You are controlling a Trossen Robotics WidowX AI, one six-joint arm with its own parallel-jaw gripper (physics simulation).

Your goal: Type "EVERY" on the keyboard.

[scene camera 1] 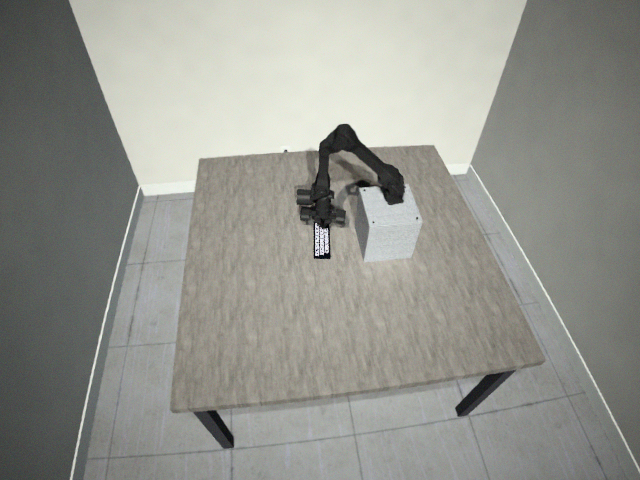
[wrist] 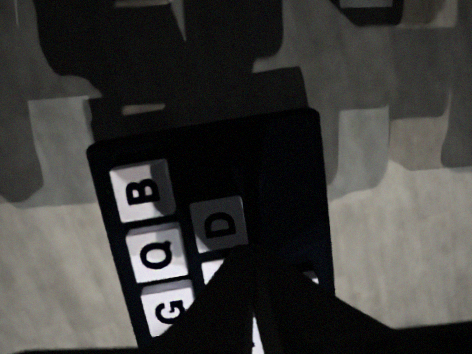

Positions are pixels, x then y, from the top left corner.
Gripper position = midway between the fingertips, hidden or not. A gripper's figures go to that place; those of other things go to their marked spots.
My gripper point(wrist: 248, 257): 0.12 m from the lens. A black keyboard point(wrist: 274, 161) is 0.11 m from the lens.
